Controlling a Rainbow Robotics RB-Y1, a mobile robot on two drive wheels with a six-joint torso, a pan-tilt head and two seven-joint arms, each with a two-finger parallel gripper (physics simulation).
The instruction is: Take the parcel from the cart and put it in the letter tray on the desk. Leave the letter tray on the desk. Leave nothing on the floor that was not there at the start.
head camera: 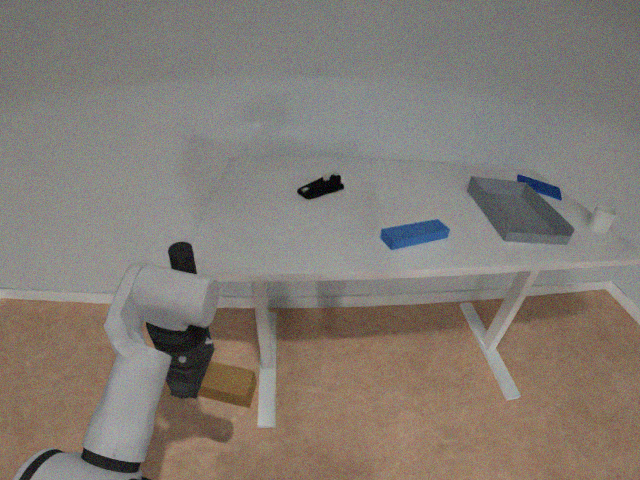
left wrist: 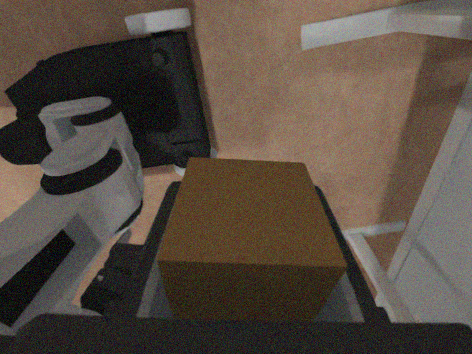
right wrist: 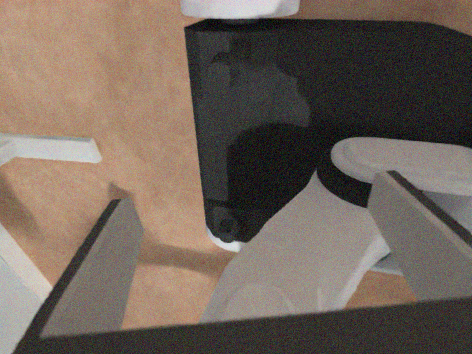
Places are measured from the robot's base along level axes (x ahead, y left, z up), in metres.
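Pixels of known places: left gripper, fingertip midpoint: [head camera: 197,381] [left wrist: 244,197]; right gripper, fingertip midpoint: [left wrist: 145,231] [right wrist: 253,202].
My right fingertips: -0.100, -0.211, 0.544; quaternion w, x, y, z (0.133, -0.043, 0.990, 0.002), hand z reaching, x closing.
Ahead of a thing's pixels: the offset from my right fingertips to its middle, as dx, dy, dz. Level surfaces: height alone.
The brown box-shaped parcel {+0.280, +0.358, +0.385} [head camera: 227,383] [left wrist: 250,215] is held between the fingers of my left gripper [head camera: 200,384] [left wrist: 244,197], which is shut on it. In the head camera view it is lower left, beside a desk leg and below the level of the desk top. My right gripper [right wrist: 253,202] is open, with no object between its fingers. The grey letter tray {+0.885, -0.546, +0.439} [head camera: 537,237] rests on the right part of the white desk {dz +0.406} [head camera: 310,232]; its inside shows no object. The cart does not show in these views.
On the desk are a black stapler-like object {+1.005, +0.149, +0.441} [head camera: 320,187], a blue box {+0.727, -0.112, +0.421} [head camera: 415,234], a dark blue flat item {+1.165, -0.855, +0.410} [head camera: 539,187] behind the tray and a white cup {+0.830, -0.926, +0.454} [head camera: 602,219]. Desk legs [head camera: 262,330] [head camera: 509,310] stand on the floor {dz -0.543} [head camera: 387,403]. A wall is behind the desk.
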